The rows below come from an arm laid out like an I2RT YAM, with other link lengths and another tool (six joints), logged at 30 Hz.
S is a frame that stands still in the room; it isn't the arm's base.
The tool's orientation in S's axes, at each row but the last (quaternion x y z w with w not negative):
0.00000, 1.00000, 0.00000, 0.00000
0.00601, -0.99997, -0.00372, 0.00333
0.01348, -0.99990, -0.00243, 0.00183
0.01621, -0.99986, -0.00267, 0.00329
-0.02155, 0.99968, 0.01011, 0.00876
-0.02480, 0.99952, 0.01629, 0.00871
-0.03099, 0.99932, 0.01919, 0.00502
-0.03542, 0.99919, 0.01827, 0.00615
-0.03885, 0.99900, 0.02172, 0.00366
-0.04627, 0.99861, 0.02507, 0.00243
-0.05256, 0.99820, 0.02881, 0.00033
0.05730, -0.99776, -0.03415, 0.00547
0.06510, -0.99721, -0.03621, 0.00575
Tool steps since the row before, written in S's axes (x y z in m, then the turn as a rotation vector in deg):
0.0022, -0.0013, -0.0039, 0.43, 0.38, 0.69
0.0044, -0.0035, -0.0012, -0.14, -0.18, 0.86
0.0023, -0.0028, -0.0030, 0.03, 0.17, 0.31
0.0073, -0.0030, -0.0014, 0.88, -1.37, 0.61
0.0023, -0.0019, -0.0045, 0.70, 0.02, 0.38
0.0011, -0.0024, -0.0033, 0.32, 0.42, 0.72
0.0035, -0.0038, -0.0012, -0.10, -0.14, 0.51
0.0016, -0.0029, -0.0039, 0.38, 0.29, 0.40
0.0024, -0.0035, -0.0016, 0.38, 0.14, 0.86
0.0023, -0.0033, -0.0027, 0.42, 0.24, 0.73
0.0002, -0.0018, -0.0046, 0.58, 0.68, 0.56
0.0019, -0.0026, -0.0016, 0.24, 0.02, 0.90
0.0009, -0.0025, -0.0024, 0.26, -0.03, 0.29
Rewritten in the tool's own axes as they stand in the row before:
-0.0022, -0.0013, 0.0039, -0.43, 0.38, -0.69
-0.0044, -0.0036, 0.0011, 0.15, -0.17, -0.86
-0.0022, -0.0029, 0.0030, -0.03, 0.17, -0.31
-0.0072, -0.0032, 0.0013, -0.83, -1.39, -0.62
-0.0021, -0.0021, 0.0045, -0.71, 0.00, -0.37
-0.0009, -0.0026, 0.0032, -0.35, 0.43, -0.70
-0.0032, -0.0041, 0.0011, 0.10, -0.11, -0.52
-0.0013, -0.0031, 0.0038, -0.40, 0.28, -0.38
-0.0021, -0.0037, 0.0015, -0.40, 0.15, -0.85
-0.0020, -0.0036, 0.0025, -0.45, 0.24, -0.72
0.0000, -0.0021, 0.0045, -0.65, 0.65, -0.52
-0.0016, -0.0029, 0.0014, -0.23, 0.05, -0.90
-0.0006, -0.0028, 0.0022, -0.25, -0.04, -0.30

